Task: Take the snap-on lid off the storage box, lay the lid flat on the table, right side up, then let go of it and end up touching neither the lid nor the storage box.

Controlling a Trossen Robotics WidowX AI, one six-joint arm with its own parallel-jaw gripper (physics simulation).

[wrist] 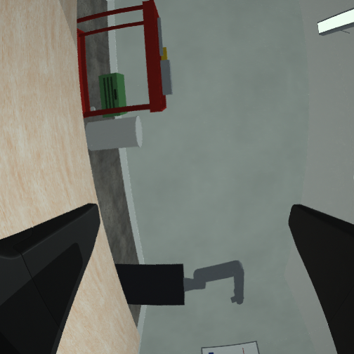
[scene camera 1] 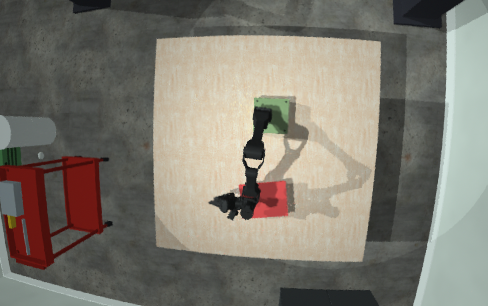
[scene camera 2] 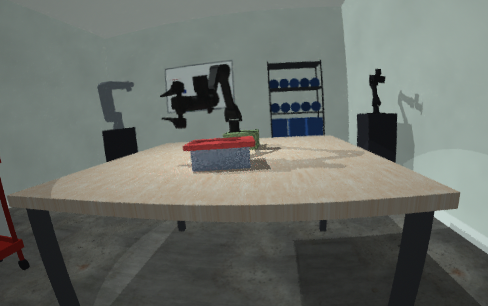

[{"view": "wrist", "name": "my gripper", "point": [198,215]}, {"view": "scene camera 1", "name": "red lid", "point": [273,199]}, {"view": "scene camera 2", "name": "my gripper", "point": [160,107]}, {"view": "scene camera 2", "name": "red lid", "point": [248,141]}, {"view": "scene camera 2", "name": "blue-grey storage box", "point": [230,158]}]
